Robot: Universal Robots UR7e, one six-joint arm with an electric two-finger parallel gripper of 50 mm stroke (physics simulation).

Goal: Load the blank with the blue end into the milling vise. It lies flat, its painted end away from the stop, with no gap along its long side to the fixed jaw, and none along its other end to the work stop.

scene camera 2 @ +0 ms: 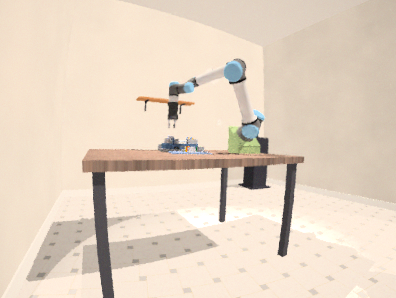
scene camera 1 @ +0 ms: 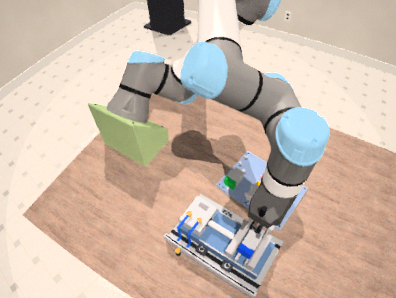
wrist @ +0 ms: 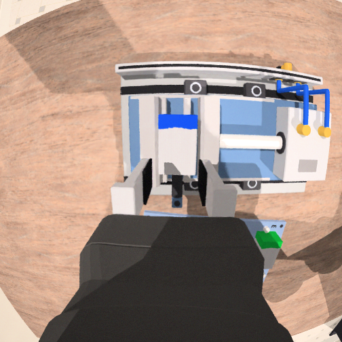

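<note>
The blank [scene camera 1: 251,239] [wrist: 177,152] lies flat between the jaws of the milling vise [scene camera 1: 215,238] [scene camera 2: 172,147] [wrist: 245,115]. Its blue end [scene camera 1: 245,249] [wrist: 178,121] faces away from the work stop [wrist: 177,192]. Its other end appears to meet the stop. In the wrist view its long left side lies along the fixed jaw [wrist: 148,130], with no clear gap visible; a thin one cannot be ruled out. The moving jaw [wrist: 209,130] stands close on the other side. My gripper [scene camera 2: 171,125] [wrist: 174,172] is open and empty, well above the vise.
A light blue plate [scene camera 1: 246,160] [wrist: 262,224] with a green part [scene camera 1: 230,182] [wrist: 269,239] lies beside the vise. Blue hoses [scene camera 1: 183,226] [wrist: 306,107] rise at the vise's cylinder end. A pale green pedestal [scene camera 1: 125,135] [scene camera 2: 240,144] carries the arm's base.
</note>
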